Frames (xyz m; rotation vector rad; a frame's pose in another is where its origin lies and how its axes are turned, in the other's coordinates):
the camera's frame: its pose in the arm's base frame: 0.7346 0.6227 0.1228 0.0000 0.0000 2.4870
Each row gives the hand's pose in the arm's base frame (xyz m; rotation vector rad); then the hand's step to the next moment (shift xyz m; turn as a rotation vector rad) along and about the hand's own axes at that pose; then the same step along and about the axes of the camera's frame.
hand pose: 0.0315 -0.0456 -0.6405 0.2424 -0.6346 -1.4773
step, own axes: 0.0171 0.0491 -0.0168 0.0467 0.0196 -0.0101
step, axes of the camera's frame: -0.0488 -0.0184 0.0162 -0.0439 0.0236 0.0135
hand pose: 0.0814 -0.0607 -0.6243 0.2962 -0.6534 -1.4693
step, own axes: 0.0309 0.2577 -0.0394 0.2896 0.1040 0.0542
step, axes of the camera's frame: -0.1913 -0.1332 0.1207 -0.1947 0.1785 0.1670
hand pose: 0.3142 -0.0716 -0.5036 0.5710 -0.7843 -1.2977
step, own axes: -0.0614 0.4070 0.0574 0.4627 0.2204 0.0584
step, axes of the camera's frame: -0.0738 -0.2372 0.3332 -0.3496 0.2441 0.2903
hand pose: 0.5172 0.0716 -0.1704 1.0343 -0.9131 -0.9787
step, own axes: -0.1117 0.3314 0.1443 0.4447 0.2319 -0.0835
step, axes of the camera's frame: 0.1626 -0.0475 0.3383 -0.4181 0.1211 0.2627
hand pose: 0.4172 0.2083 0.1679 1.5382 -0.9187 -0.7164
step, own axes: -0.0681 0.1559 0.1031 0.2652 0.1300 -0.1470
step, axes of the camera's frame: 0.1166 0.0904 0.1335 -0.2854 -0.0181 0.1645
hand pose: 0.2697 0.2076 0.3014 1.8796 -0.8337 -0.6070
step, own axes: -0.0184 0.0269 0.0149 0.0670 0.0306 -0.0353
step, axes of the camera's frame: 0.0223 0.0205 0.0192 -0.0718 -0.0039 0.0388
